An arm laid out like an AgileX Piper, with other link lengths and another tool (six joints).
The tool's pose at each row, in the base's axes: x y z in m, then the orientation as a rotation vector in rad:
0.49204, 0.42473, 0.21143, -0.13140, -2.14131, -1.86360
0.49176, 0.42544, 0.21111, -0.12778, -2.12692, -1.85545
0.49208, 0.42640, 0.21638, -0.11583, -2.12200, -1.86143
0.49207, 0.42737, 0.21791, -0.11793, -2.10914, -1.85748
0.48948, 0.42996, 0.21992, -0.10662, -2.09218, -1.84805
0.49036, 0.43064, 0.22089, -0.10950, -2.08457, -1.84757
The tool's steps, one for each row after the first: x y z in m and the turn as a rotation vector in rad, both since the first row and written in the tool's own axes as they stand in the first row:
0.00009, -0.00027, 0.00078, -0.00122, 0.01392, 0.00903
0.00115, 0.00498, 0.00106, -0.00531, 0.02023, 0.00250
0.00147, 0.00659, 0.00184, -0.00883, 0.02873, 0.01154
0.00417, 0.00823, 0.00457, -0.00969, 0.04850, 0.01848
0.00352, 0.00949, 0.00498, -0.01300, 0.05196, 0.02373

